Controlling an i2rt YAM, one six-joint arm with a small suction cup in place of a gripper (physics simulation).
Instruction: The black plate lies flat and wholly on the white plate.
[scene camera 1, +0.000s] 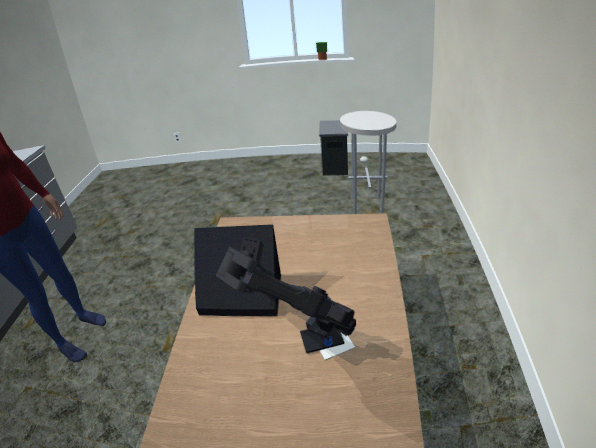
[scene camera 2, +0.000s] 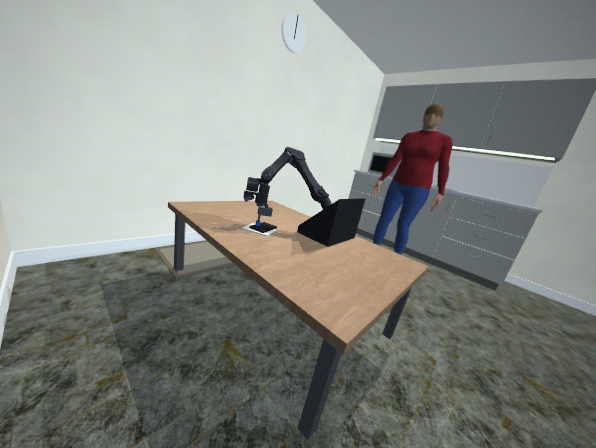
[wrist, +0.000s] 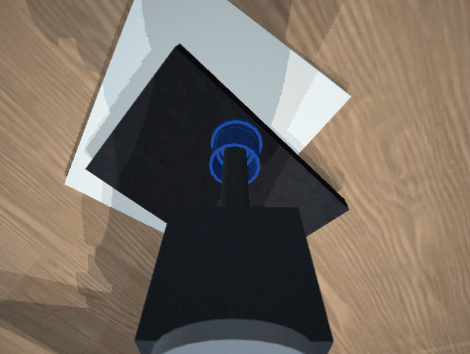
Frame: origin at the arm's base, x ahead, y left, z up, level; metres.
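Seen in the pictures: hand, tool point: (scene camera 1: 328, 344) (scene camera 2: 257, 226) (wrist: 235, 133); arm's base, link origin: (scene camera 2: 329, 211).
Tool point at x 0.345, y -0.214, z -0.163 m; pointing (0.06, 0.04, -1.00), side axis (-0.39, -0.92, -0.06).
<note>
Offsets run from my tool point to a thing's middle. Level surfaces: height alone.
The black plate @(dx -0.028, dy +0.023, dz +0.005 m) (scene camera 1: 315, 341) (scene camera 2: 266, 228) (wrist: 163, 152) is a thin dark square. It hangs on my blue suction cup (scene camera 1: 328, 340) (scene camera 2: 259, 223) (wrist: 236, 141), which presses on its top near the middle. It sits low over the white plate @(dx +0.002, dy +0.031, dz -0.004 m) (scene camera 1: 340, 350) (scene camera 2: 249, 227) (wrist: 235, 49), which lies flat on the wooden table @(dz -0.006 m) (scene camera 1: 288, 386) (scene camera 2: 312, 279). The black plate is turned against the white one and covers most of it. In the wrist view its lower right corner reaches past the white plate's edge over bare wood, and white shows at the top, right and left.
The arm's black base box (scene camera 1: 226, 289) (scene camera 2: 332, 224) stands on the table's left side. A person (scene camera 1: 18, 217) (scene camera 2: 416, 168) stands beside the table near grey drawers. A round stool (scene camera 1: 368, 123) and a black bin (scene camera 1: 333, 147) stand beyond the far end.
</note>
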